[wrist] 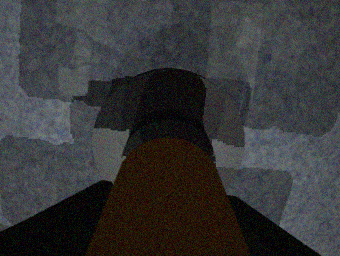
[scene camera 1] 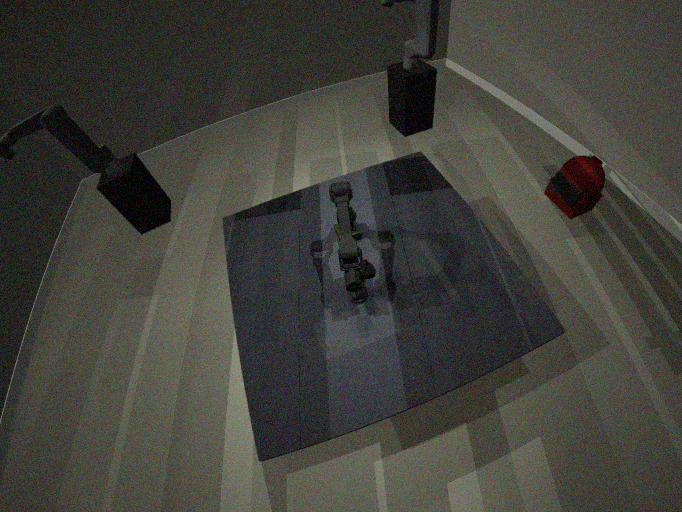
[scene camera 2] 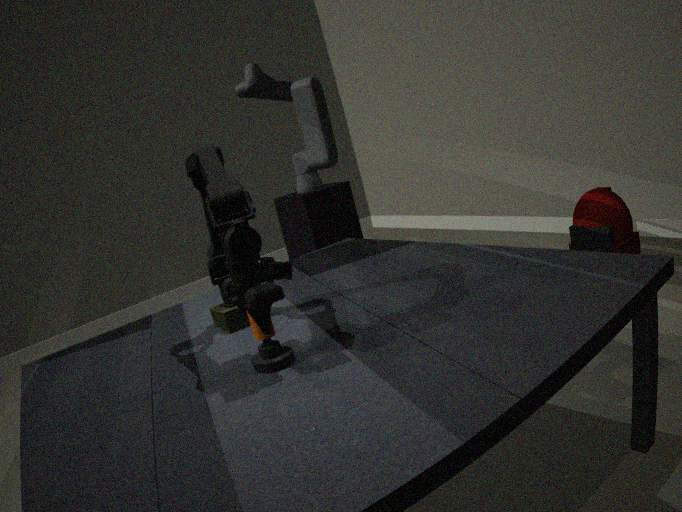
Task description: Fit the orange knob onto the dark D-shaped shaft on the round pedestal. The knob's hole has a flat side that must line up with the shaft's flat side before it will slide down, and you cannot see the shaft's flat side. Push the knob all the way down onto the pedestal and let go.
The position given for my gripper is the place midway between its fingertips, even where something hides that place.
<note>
My gripper [scene camera 2: 263,331] holds an orange knob. I also see a dark pedestal [scene camera 2: 272,357].
My gripper is seen too in the wrist view [wrist: 167,199]. The dark pedestal is seen too in the wrist view [wrist: 169,102].
</note>
